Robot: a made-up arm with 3 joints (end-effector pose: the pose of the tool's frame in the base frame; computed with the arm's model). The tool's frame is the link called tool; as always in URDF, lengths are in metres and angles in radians. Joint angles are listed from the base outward.
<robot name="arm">
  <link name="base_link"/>
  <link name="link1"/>
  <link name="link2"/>
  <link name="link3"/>
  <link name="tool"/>
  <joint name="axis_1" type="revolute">
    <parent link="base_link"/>
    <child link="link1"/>
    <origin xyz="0 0 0.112" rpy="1.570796 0 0"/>
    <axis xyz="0 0 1"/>
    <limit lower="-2.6" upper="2.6" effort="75" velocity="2.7"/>
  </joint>
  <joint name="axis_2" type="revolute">
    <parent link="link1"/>
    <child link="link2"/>
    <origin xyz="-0.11 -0.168 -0.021" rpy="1.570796 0 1.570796"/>
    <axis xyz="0 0 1"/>
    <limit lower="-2.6" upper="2.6" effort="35" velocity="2"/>
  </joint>
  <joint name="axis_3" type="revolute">
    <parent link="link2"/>
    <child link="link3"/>
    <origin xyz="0.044 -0.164 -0.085" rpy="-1.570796 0 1.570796"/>
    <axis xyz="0 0 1"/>
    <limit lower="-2.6" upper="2.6" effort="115" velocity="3"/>
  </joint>
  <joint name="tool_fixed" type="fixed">
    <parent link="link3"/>
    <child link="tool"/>
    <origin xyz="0.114 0.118 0.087" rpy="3.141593 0 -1.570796"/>
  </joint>
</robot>
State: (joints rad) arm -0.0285 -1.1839 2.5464
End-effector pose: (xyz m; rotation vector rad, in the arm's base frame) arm -0.1750 0.1036 -0.3680 -0.4760 -1.4422 -2.1525
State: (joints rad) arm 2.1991 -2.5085 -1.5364
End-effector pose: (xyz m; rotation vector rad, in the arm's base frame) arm 0.1781 -0.0384 0.1362 -1.1248 0.2243 -1.1422
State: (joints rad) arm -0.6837 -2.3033 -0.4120
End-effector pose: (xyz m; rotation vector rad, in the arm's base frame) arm -0.2933 -0.0192 0.1596 -2.1484 0.8166 0.9975
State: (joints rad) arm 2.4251 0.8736 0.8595
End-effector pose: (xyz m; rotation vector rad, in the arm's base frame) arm 0.3086 0.1689 -0.0793 1.2055 -1.7515 0.5622
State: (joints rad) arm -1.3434 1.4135 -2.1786
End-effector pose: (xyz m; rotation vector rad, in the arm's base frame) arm -0.0507 0.0842 0.1352 1.4973 -0.5290 0.7785
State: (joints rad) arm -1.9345 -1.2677 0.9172
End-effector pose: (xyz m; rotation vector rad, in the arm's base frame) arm -0.2099 0.0362 0.5742 -1.3651 1.0232 0.5386
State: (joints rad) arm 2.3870 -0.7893 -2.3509
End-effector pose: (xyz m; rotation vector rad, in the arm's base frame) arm 0.2363 0.1034 0.3182 -2.0830 -0.4916 0.4335
